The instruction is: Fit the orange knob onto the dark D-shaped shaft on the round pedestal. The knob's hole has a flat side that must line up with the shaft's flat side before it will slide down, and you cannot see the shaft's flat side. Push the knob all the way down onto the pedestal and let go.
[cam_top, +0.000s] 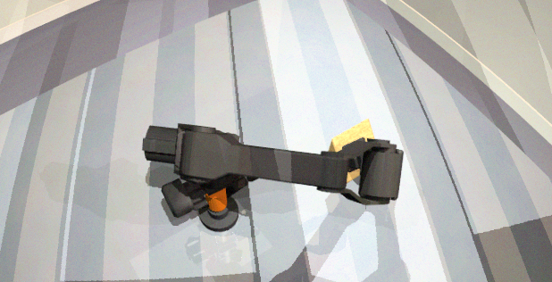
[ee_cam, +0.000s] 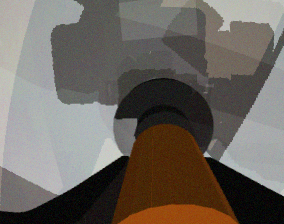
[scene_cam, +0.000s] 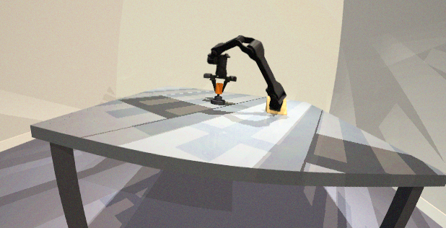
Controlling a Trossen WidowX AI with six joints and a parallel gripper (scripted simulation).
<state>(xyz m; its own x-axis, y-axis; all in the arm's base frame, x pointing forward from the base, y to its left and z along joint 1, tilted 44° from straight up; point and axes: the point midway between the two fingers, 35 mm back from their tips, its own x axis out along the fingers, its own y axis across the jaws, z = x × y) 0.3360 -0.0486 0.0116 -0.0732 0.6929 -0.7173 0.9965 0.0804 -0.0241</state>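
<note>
The orange knob is 20 mm above my gripper tip. The rest, counted from my gripper tip: pedestal (40 mm below).
</note>
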